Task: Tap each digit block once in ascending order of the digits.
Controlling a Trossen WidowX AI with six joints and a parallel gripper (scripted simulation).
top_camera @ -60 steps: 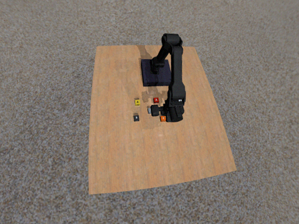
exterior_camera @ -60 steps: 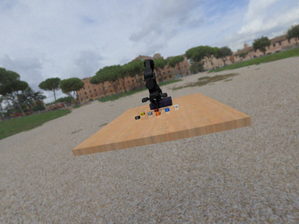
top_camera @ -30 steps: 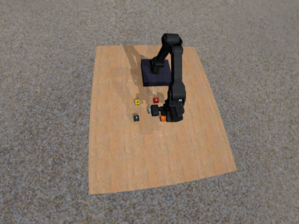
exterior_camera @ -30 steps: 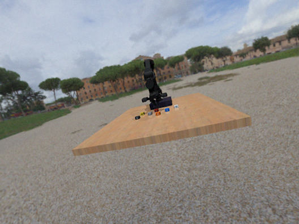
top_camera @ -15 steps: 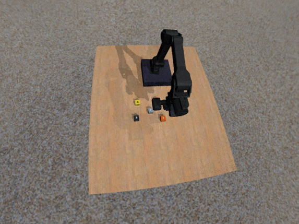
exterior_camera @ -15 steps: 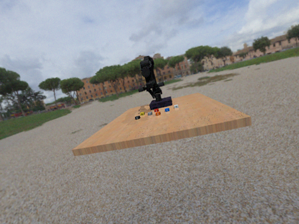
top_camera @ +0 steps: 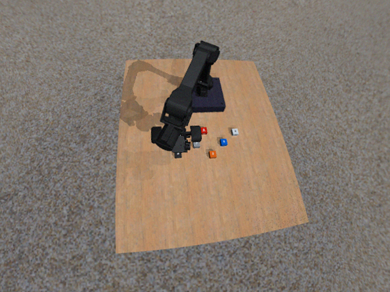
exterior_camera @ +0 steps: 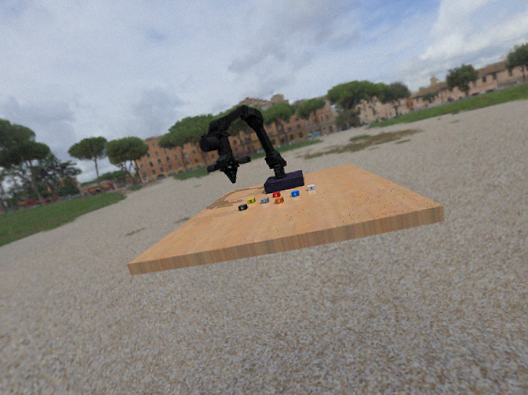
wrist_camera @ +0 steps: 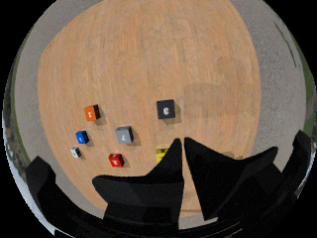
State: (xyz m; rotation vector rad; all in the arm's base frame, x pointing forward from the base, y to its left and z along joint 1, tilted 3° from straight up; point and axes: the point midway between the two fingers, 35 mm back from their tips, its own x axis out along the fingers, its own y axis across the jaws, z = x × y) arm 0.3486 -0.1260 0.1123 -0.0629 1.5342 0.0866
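My gripper tip is now 1 cm to the right of the black block and 11 cm above it. Also, from my gripper tip: grey block: 5 cm behind, 10 cm to the left, 11 cm below; then yellow block: 11 cm behind, 1 cm to the left, 11 cm below; then orange block: 18 cm to the left, 11 cm below.
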